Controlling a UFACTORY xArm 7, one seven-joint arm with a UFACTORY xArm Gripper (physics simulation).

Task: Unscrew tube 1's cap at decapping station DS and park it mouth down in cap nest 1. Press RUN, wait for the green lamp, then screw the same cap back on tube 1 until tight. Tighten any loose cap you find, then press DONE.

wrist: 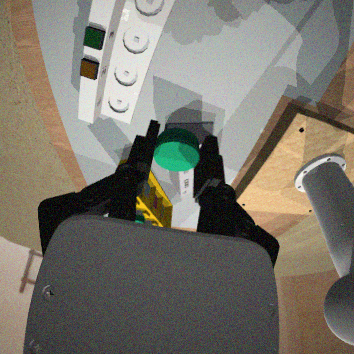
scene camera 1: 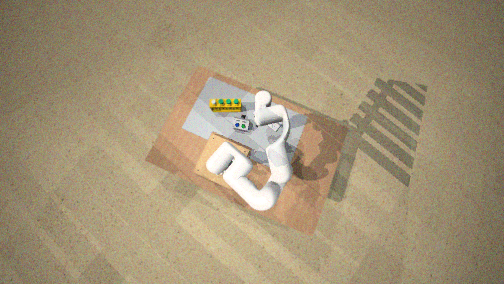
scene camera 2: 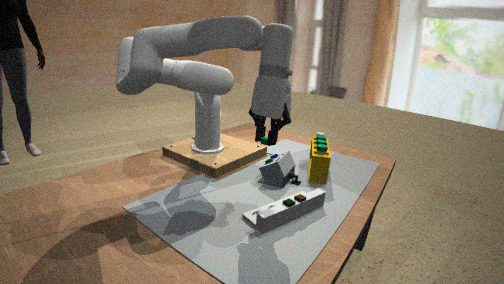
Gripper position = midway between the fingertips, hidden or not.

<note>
In view: my gripper [scene camera 2: 265, 143], a green cap [wrist: 176, 149], a grey button box [wrist: 200, 129] and a grey mat [scene camera 2: 201, 218].
My gripper is seen too in the wrist view [wrist: 178, 141]. The grey mat shows as well in the wrist view [wrist: 231, 70] and in scene camera 1 [scene camera 1: 201, 121]. Scene camera 1 misses the green cap, which is hidden by my arm.
</note>
